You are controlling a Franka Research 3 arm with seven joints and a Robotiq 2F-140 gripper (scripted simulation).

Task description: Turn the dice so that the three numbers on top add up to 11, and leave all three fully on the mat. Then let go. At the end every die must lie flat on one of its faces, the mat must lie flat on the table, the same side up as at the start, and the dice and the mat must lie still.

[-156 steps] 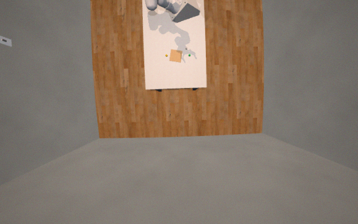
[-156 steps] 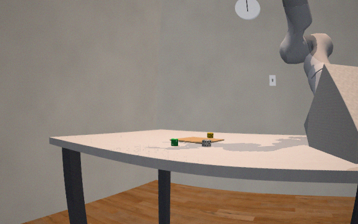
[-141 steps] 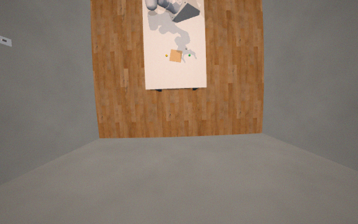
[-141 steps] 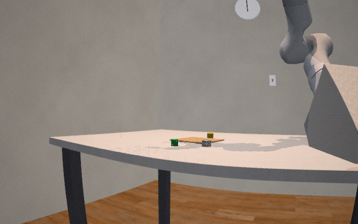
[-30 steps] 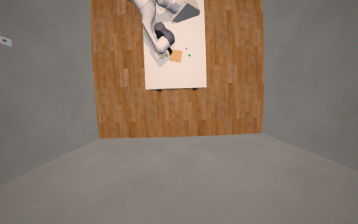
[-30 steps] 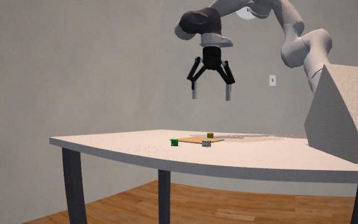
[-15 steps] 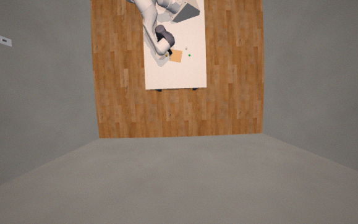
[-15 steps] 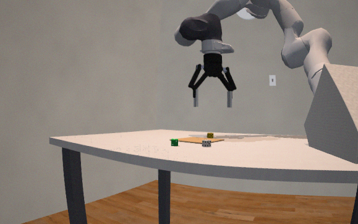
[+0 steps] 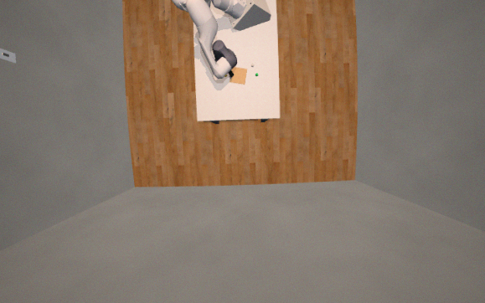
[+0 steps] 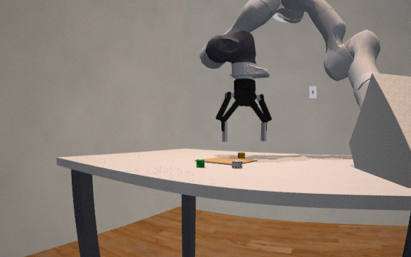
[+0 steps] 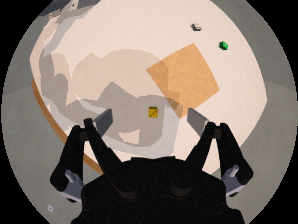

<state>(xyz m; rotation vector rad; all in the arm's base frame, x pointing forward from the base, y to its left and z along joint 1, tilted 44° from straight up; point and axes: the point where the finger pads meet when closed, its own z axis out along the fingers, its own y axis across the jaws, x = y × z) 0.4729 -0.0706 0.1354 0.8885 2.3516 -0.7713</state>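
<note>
Now: hand 6 cm above the yellow die and 1 cm short of it. Also, from my hand: white die: 24 cm to the left, 6 cm below, 6 cm behind; then green die: 28 cm to the left, 6 cm below, 3 cm ahead; then tan mat: 11 cm to the left, 7 cm below, 2 cm ahead.
</note>
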